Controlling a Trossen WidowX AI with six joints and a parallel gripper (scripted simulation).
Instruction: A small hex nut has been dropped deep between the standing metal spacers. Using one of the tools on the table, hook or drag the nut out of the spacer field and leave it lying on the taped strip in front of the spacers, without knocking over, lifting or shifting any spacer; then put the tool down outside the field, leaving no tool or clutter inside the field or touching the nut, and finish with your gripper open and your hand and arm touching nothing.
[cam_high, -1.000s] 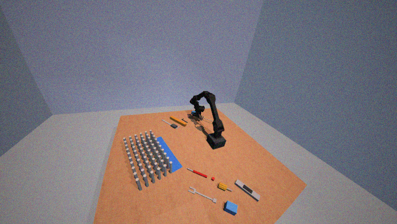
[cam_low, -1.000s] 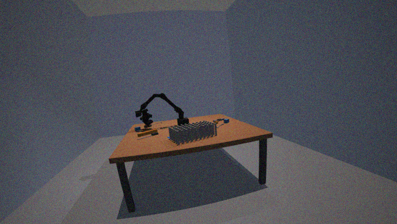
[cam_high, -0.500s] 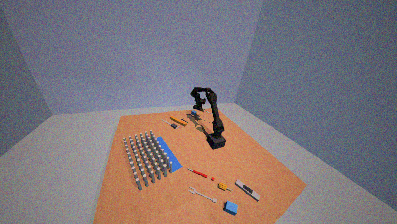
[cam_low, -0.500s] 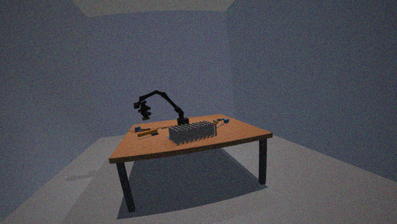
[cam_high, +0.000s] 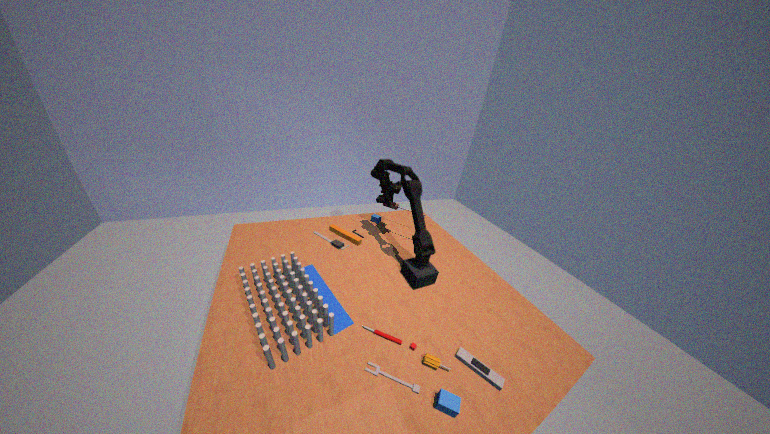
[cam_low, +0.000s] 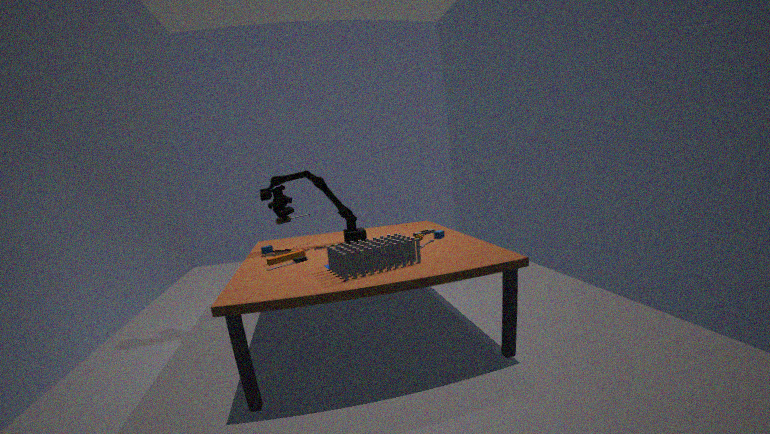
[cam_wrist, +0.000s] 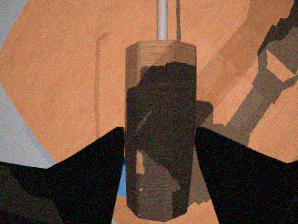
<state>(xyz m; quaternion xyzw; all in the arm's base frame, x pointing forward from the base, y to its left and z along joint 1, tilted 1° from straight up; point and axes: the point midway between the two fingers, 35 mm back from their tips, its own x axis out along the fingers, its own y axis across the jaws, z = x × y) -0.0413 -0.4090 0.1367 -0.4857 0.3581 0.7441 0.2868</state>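
Right now the wooden-handled tool is 6 cm behind my gripper tip and 9 cm to the left of it. Also, from my gripper tip: blue taped strip: 50 cm ahead, 35 cm to the left, 18 cm below; orange bar: 27 cm ahead, 1 cm to the right, 17 cm below; black L-key: 19 cm ahead, 3 cm to the right, 18 cm below.
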